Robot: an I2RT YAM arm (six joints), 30 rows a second.
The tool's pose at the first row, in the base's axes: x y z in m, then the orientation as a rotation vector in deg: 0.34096, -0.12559, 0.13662, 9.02, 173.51, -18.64
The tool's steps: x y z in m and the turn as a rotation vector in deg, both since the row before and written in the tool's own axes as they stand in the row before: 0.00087, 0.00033, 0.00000, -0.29, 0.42, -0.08; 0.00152, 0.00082, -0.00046, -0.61, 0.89, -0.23; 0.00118, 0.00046, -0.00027, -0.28, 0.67, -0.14; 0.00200, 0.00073, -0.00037, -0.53, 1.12, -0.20; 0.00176, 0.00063, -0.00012, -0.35, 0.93, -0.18; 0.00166, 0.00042, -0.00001, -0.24, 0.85, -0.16; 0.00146, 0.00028, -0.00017, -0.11, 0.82, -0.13; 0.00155, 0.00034, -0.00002, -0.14, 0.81, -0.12; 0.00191, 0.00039, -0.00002, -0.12, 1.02, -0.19
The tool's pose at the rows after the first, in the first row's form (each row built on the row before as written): 0.34014, -0.12519, 0.13646, 8.97, 173.97, -18.21; 0.33869, -0.12415, 0.13660, 8.76, 174.95, -17.31; 0.33755, -0.12354, 0.13668, 8.66, 175.66, -16.90; 0.33562, -0.12257, 0.13677, 8.55, 176.85, -16.11; 0.33393, -0.12177, 0.13669, 8.43, 177.83, -15.58; 0.33232, -0.12120, 0.13658, 8.33, 178.72, -15.22; 0.33089, -0.12076, 0.13668, -8.24, -178.80, 14.99; 0.32938, -0.12028, 0.13664, -8.12, -178.02, 14.65; 0.32751, -0.11972, 0.13662, -7.91, -177.03, 14.31
